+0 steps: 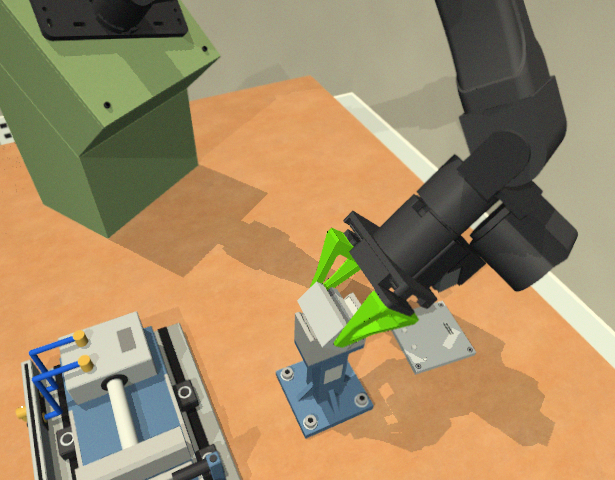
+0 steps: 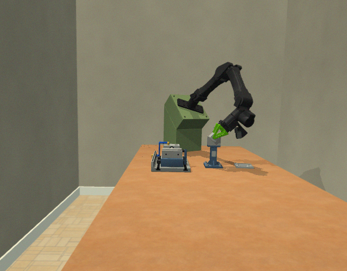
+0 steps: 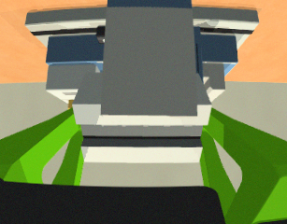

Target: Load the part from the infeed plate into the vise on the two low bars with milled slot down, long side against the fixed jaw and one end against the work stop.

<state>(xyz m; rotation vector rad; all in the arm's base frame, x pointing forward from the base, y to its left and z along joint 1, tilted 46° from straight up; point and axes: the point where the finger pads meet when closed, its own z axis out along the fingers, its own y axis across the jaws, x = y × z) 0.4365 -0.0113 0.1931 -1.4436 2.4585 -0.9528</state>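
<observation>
Now: the grey part 1 cm to the left of my hand. The rest, counted from my hand: infeed plate (1 cm ahead, 17 cm to the left, 16 cm below); work stop (5 cm ahead, 18 cm to the right, 7 cm below); white cylinder rod (4 cm behind, 22 cm to the right, 8 cm below).
</observation>
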